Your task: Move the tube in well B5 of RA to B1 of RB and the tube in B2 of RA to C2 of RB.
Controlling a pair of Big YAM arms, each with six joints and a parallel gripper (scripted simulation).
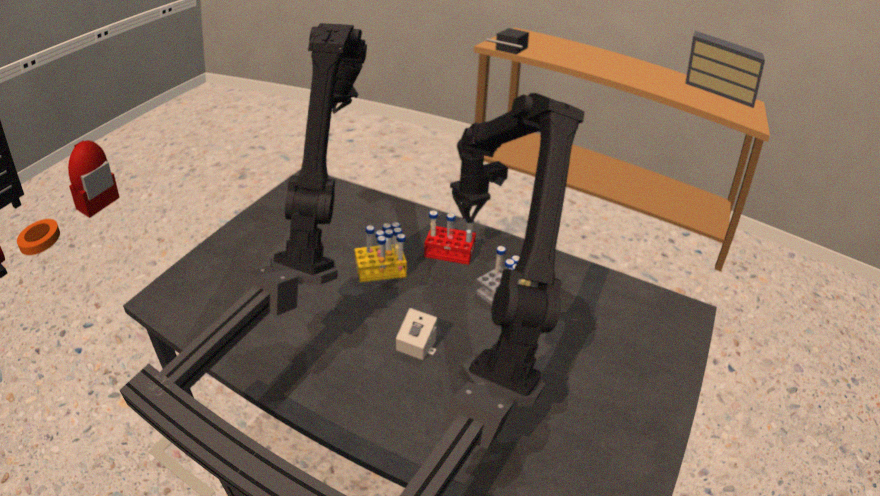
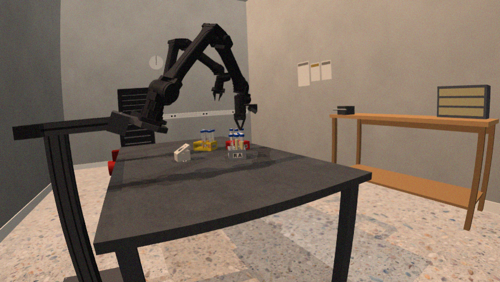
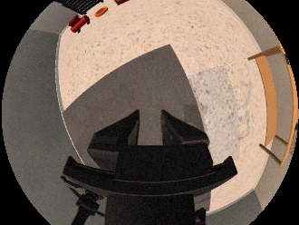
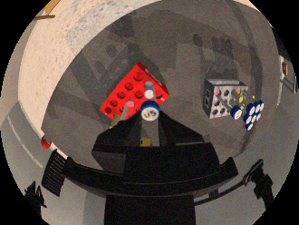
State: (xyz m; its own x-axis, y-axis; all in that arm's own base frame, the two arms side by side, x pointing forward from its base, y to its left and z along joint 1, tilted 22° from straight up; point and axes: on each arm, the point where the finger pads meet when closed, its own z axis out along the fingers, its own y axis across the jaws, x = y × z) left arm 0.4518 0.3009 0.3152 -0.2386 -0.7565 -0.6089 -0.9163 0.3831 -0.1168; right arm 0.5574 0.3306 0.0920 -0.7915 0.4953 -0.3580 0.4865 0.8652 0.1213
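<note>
Right now the red rack is 100 mm below my right hand, 40 mm to the left of it and 10 mm behind it.
</note>
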